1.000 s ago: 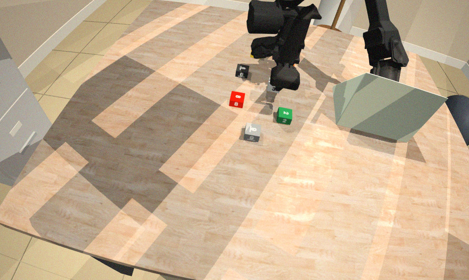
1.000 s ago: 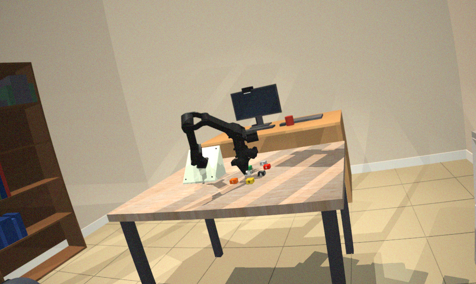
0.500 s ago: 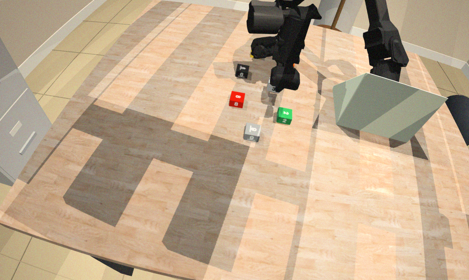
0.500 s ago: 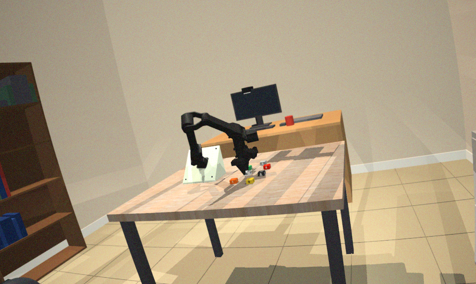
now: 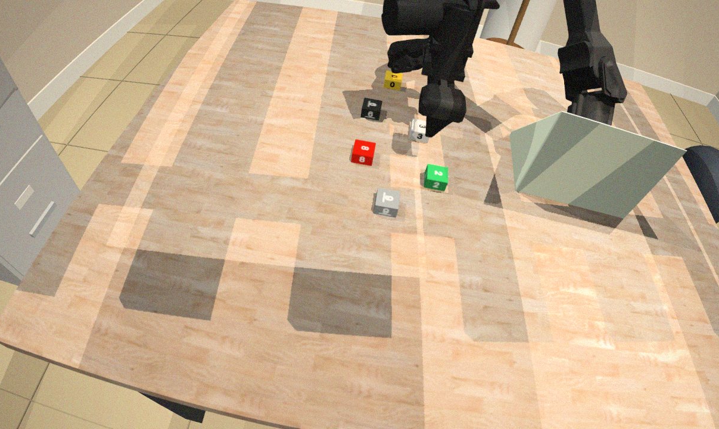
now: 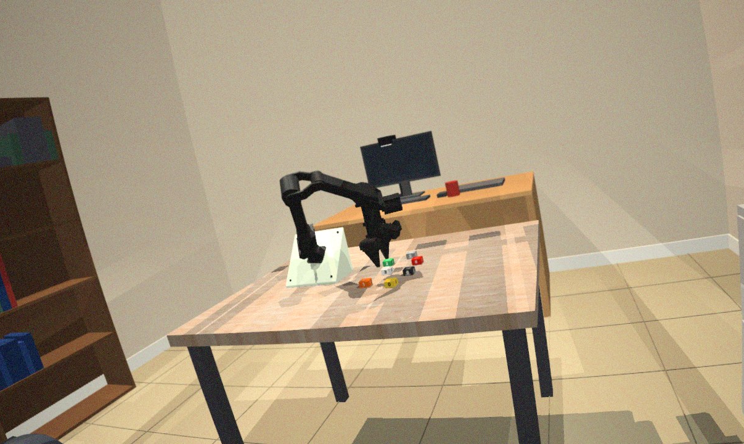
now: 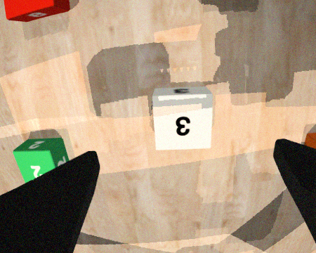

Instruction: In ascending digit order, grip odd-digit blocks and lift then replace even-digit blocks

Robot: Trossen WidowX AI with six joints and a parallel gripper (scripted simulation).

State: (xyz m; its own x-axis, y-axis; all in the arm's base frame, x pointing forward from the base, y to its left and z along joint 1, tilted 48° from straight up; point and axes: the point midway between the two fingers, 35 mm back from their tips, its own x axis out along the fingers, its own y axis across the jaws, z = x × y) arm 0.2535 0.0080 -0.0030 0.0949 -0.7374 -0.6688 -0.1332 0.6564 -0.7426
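The white block lies 3 cm below my gripper tip and 1 cm ahead of it. Also, from my gripper tip: black block 10 cm ahead, 3 cm below, 2 cm to the right; green block 10 cm to the left, 3 cm below, 3 cm behind; orange block 11 cm to the right, 3 cm below, 2 cm behind.
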